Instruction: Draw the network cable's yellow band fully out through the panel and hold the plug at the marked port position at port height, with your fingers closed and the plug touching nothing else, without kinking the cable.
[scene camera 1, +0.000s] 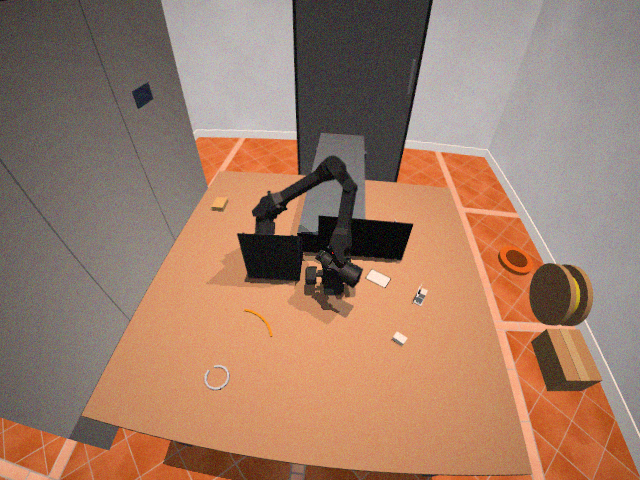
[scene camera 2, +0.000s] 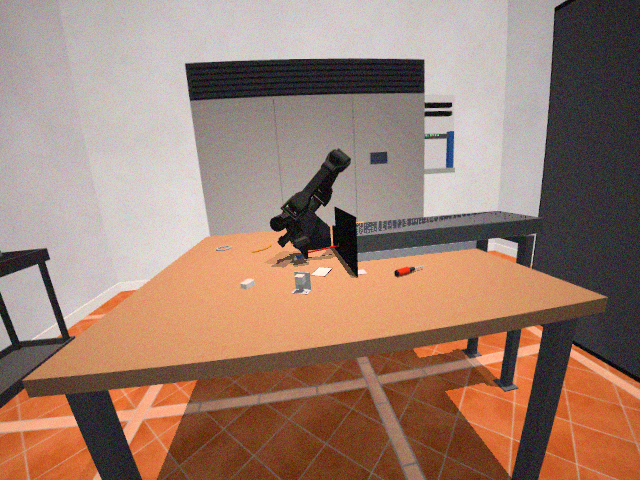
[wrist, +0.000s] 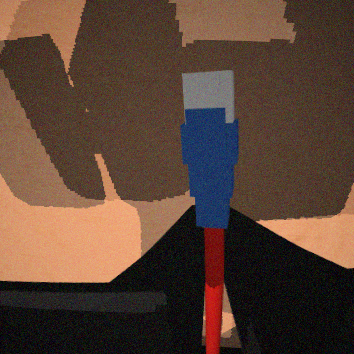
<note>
I see my gripper (wrist: 207, 215) and a cable plug (wrist: 209, 135).
Scene camera 1 does not show the cable plug, which is hidden by my gripper.
</note>
